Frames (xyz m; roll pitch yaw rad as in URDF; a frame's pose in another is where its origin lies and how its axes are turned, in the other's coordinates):
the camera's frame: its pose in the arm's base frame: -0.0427 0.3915 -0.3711 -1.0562 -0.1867 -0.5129
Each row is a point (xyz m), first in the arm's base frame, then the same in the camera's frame.
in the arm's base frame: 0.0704 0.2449 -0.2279
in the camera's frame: 0.1941 -0.1305 -0.0092
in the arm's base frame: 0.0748 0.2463 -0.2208
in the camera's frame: 0.1985 -0.1344 -0.0031
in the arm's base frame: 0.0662 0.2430 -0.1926
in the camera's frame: 0.1980 -0.1630 0.0049
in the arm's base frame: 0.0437 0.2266 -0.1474
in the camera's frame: 0.1950 -0.2160 0.0058
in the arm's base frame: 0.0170 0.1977 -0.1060
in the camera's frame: 0.1938 -0.2717 -0.0067
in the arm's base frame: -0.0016 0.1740 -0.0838
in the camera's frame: 0.1934 -0.3061 -0.0215
